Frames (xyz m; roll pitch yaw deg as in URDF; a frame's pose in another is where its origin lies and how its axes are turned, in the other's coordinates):
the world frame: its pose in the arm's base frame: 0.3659 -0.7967 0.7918 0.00 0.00 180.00
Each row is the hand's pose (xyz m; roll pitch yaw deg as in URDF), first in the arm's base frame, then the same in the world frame.
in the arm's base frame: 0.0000 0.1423 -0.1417 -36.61 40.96 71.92
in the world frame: 0.3659 -0.9390 -0.9335 -36.61 40.96 -108.08
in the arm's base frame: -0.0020 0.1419 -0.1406 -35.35 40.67 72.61
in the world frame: 0.3679 -0.9386 -0.9324 -35.35 40.67 -107.39
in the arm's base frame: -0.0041 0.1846 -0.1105 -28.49 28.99 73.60
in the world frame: 0.3700 -0.9813 -0.9023 -28.49 28.99 -106.40
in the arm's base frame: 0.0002 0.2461 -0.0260 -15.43 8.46 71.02
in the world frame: 0.3657 -1.0428 -0.8178 -15.43 8.46 -108.98
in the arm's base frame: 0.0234 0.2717 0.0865 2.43 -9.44 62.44
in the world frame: 0.3425 -1.0684 -0.7053 2.43 -9.44 -117.56
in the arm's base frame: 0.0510 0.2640 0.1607 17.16 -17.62 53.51
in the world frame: 0.3149 -1.0607 -0.6311 17.16 -17.62 -126.49
